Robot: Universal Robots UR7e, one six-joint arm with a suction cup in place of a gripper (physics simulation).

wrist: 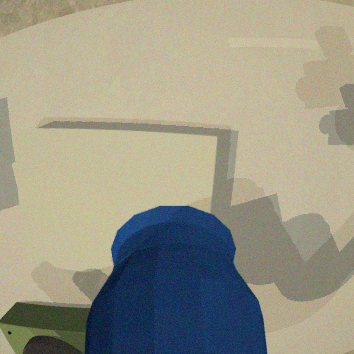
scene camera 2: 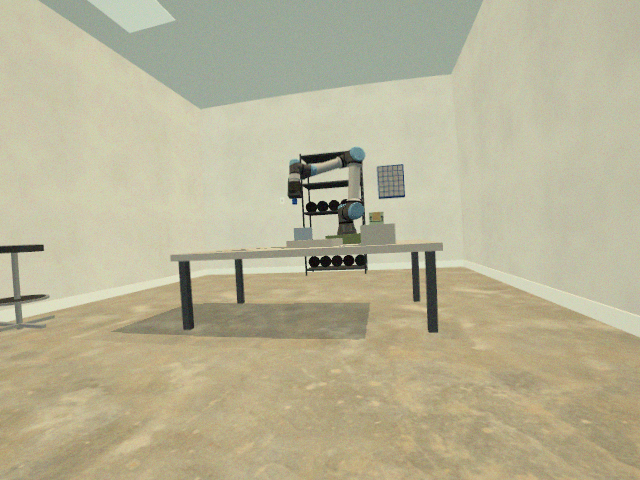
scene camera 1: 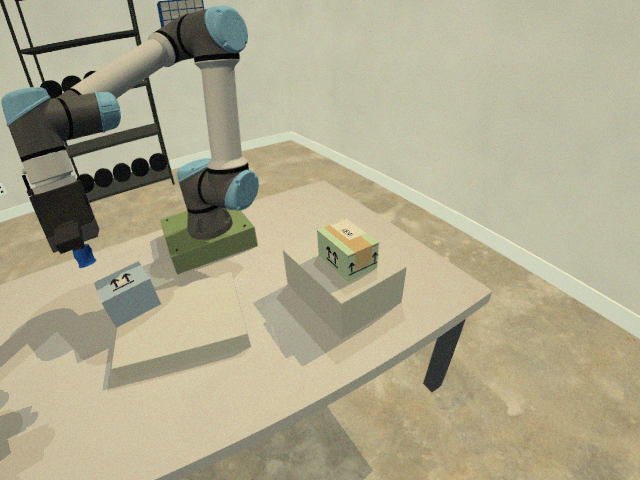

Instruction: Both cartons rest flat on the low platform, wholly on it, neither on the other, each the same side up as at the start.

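Places are measured from the arm's base along level axes (x ahead, y left, z up), in centimetres.
Where they show: hand, tool point: (wrist: 173, 259) (scene camera 2: 294, 203) (scene camera 1: 87, 263); arm's base, link origin: (scene camera 2: 347, 234) (scene camera 1: 210, 227).
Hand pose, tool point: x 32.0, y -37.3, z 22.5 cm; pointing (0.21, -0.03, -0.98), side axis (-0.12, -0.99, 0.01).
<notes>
Things, the pixels of their centre, and the offset from my tool point.
- blue-grey carton, body centre: (scene camera 1: 127, 293) (scene camera 2: 303, 233) dx -15.2, dy +4.1, dz -20.5 cm
- low platform, body centre: (wrist: 109, 204) (scene camera 1: 180, 321) (scene camera 2: 315, 243) dx -3.2, dy +12.5, dz -27.3 cm
- green carton, body centre: (scene camera 1: 347, 248) (scene camera 2: 376, 218) dx +17.5, dy +51.3, dz -13.9 cm
The blue-grey carton (scene camera 1: 135, 304) (scene camera 2: 302, 234) sits at the back left of the low platform (scene camera 1: 188, 322) (scene camera 2: 328, 242) (wrist: 125, 170), arrow marks on its top face. Its lower left corner is at the platform's left edge; I cannot tell whether it is wholly on. The cup hides it in the wrist view. The green carton (scene camera 1: 336, 254) (scene camera 2: 376, 217), with orange tape and a label on top and arrows on its sides, sits upright on the grey walled stand (scene camera 1: 315, 289) (scene camera 2: 378, 234). My suction cup (scene camera 1: 85, 259) (scene camera 2: 294, 201) (wrist: 172, 217) is open and bare, above and left of the blue-grey carton.
The green base block (scene camera 1: 214, 253) (wrist: 50, 317) under my arm stands just behind the platform. The walled stand rises to the platform's right, with walls on its two near sides. A black rack (scene camera 1: 160, 118) stands behind the table (scene camera 1: 217, 413) (scene camera 2: 305, 252).
</notes>
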